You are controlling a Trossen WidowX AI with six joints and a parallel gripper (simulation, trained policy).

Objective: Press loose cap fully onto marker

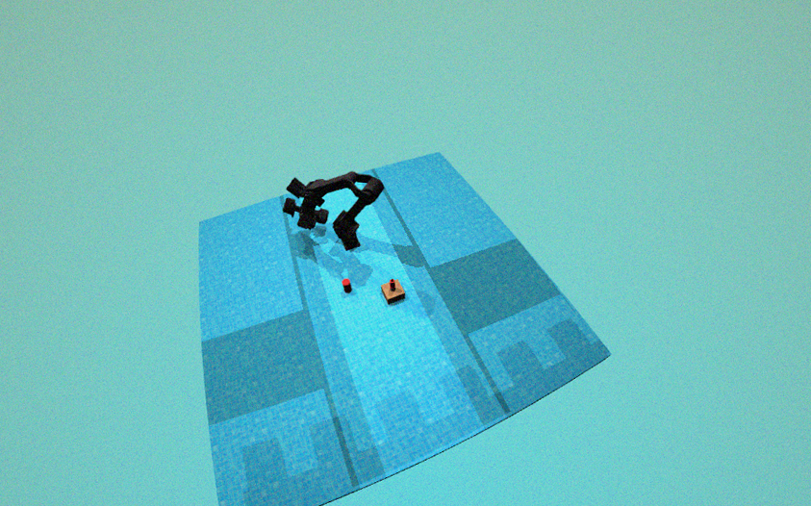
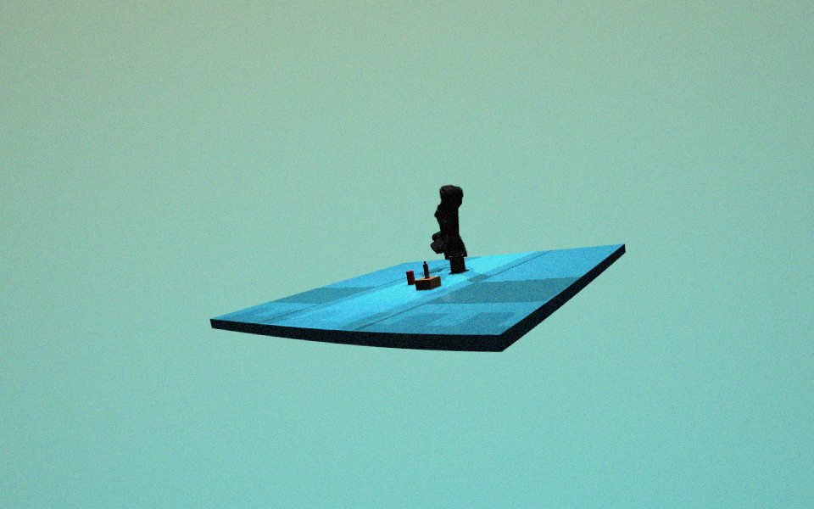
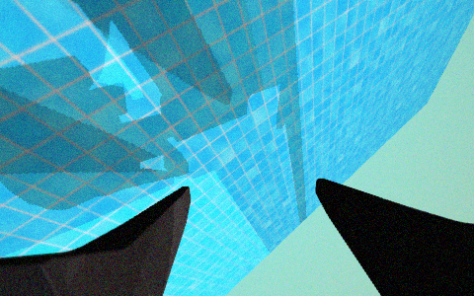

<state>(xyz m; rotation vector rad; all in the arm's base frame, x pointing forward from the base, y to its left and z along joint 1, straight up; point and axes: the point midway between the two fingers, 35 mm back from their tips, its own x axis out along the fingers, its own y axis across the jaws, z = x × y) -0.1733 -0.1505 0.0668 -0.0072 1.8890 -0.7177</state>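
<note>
Now: gripper tip 410 mm short of the red cap, 80 mm to the right of it and 10 mm above it. Round my gripper tip: tan holder block: 490 mm ahead, 230 mm to the left, 20 mm below.
</note>
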